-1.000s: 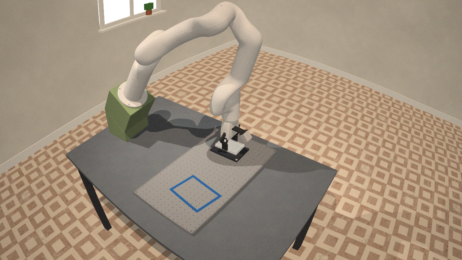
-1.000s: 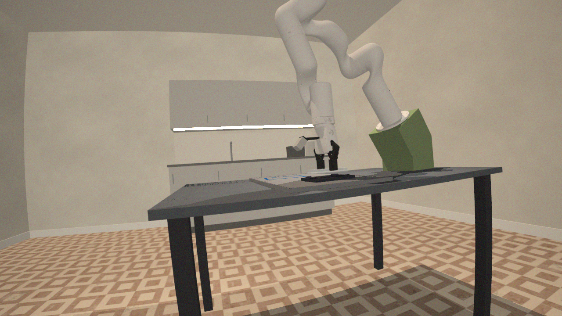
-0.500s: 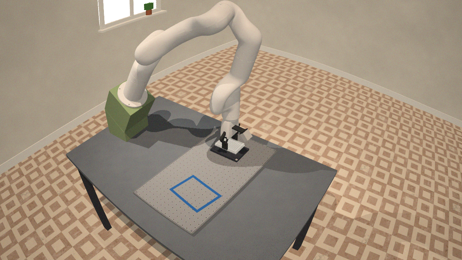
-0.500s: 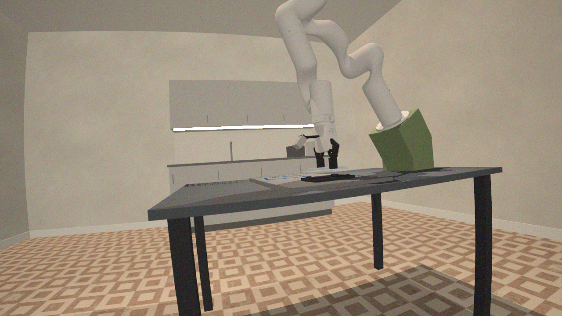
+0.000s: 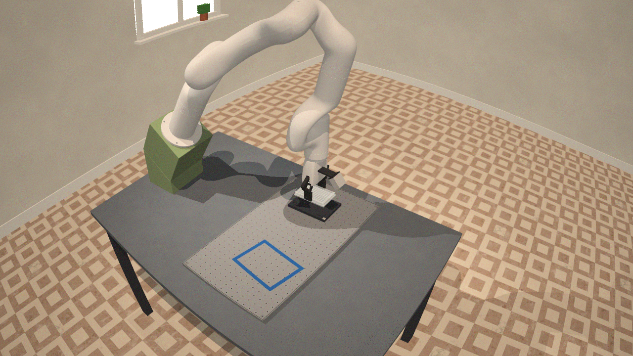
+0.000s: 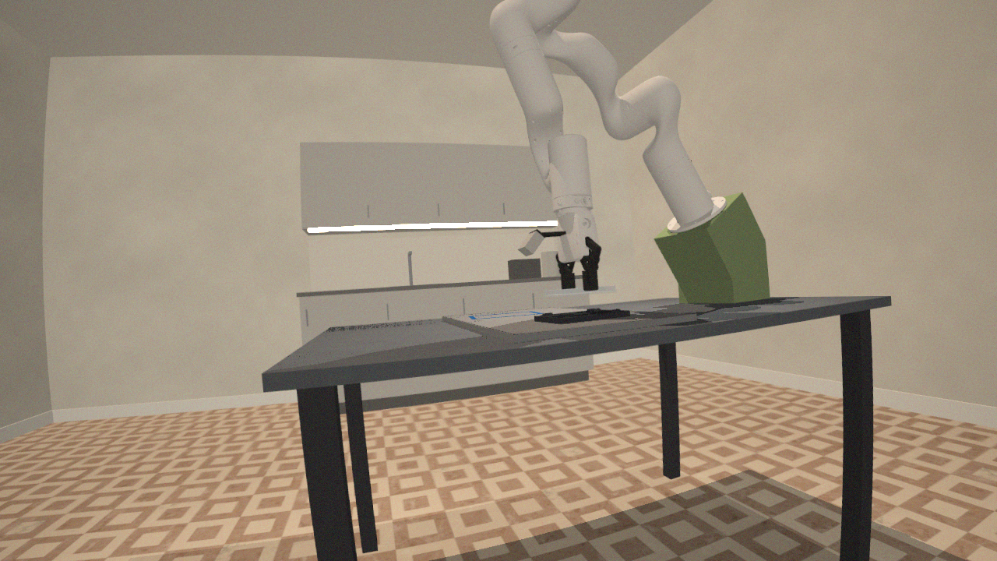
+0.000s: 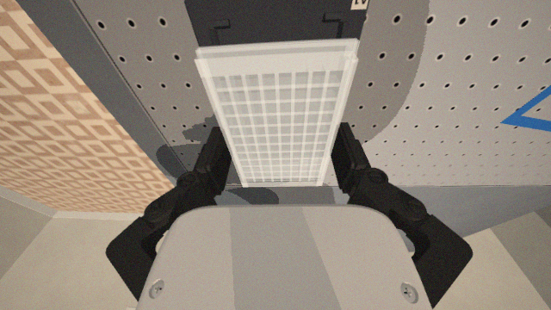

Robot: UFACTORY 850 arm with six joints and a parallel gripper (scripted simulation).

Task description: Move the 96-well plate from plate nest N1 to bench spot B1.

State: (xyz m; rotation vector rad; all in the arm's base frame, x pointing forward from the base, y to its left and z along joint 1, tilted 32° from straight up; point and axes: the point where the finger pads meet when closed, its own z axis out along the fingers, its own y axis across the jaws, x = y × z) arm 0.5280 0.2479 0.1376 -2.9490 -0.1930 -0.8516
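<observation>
My hand is 60 mm above the black plate nest. The rest, counted from my hand: label: 80 mm ahead, 40 mm to the right, 60 mm below; then 96-well plate: 10 mm below.
</observation>
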